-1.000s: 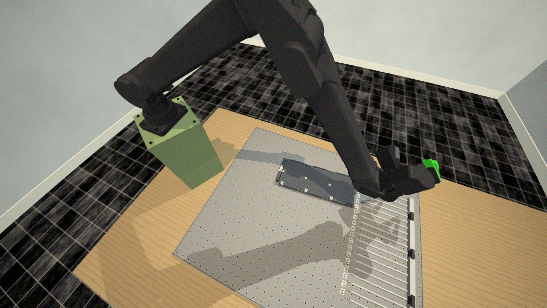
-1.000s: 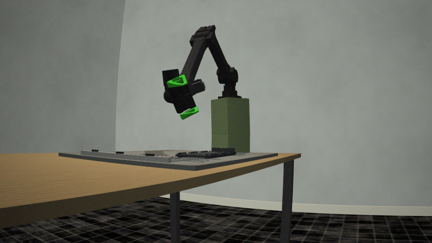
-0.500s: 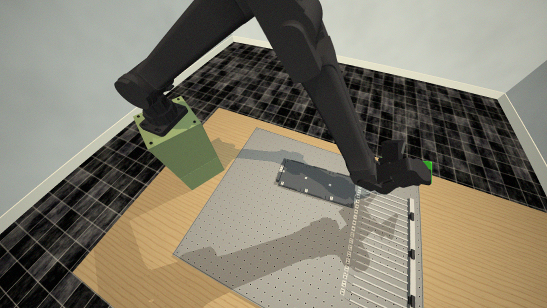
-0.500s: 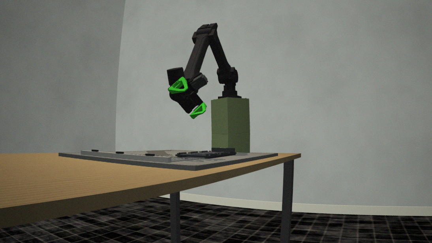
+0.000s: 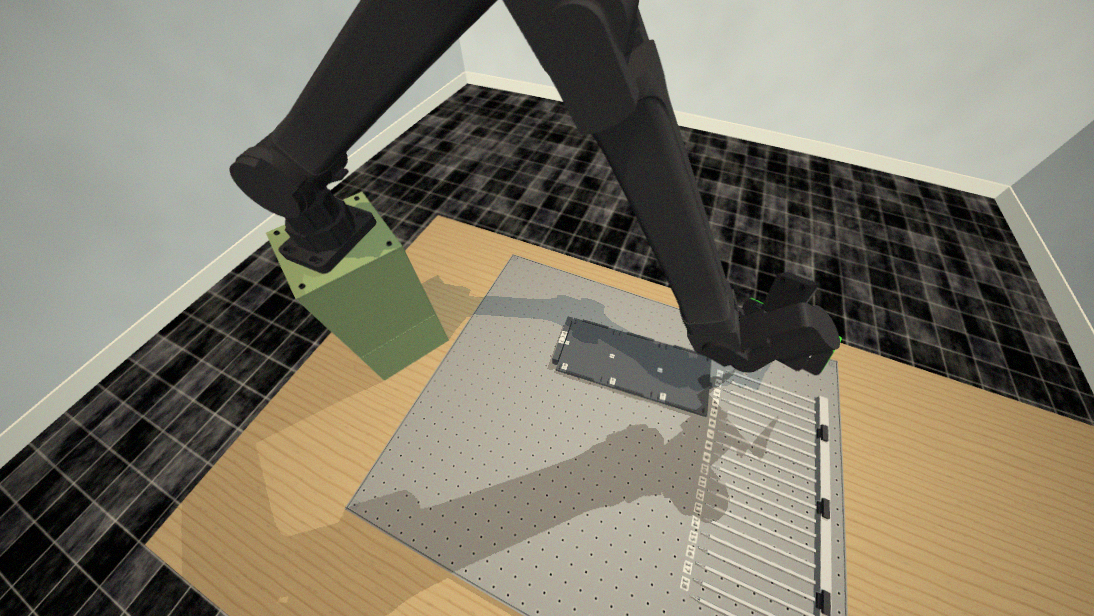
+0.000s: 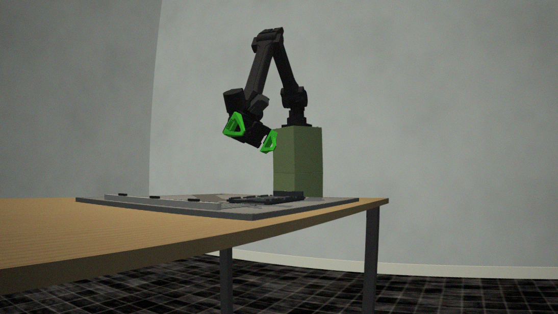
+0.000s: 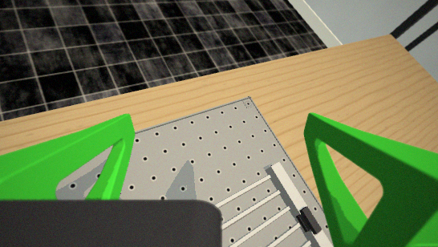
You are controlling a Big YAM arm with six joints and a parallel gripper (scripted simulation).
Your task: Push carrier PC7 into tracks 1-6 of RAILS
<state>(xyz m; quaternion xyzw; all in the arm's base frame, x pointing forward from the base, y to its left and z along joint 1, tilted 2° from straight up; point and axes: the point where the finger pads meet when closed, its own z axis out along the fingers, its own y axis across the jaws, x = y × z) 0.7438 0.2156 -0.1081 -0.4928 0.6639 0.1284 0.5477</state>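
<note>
My hand is 23 cm past the carrier PC7, 15 cm above it and 9 cm to the left of it.
</note>
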